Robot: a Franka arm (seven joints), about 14 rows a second.
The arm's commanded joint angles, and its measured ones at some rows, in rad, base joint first. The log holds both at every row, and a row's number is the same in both.
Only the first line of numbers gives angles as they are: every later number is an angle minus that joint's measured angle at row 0.
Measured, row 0: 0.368 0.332 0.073 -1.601 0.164 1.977 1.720
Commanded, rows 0 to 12: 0.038 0.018 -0.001 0.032 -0.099 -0.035 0.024; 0.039 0.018 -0.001 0.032 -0.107 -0.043 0.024; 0.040 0.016 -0.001 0.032 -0.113 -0.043 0.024; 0.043 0.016 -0.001 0.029 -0.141 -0.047 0.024; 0.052 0.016 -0.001 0.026 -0.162 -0.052 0.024; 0.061 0.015 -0.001 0.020 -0.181 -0.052 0.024; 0.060 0.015 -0.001 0.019 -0.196 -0.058 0.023; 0.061 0.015 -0.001 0.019 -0.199 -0.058 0.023; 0.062 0.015 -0.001 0.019 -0.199 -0.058 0.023; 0.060 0.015 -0.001 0.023 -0.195 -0.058 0.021; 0.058 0.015 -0.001 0.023 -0.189 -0.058 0.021; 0.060 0.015 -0.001 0.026 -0.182 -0.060 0.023; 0.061 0.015 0.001 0.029 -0.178 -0.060 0.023
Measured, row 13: 0.058 0.006 -0.002 0.003 -0.170 -0.044 0.001
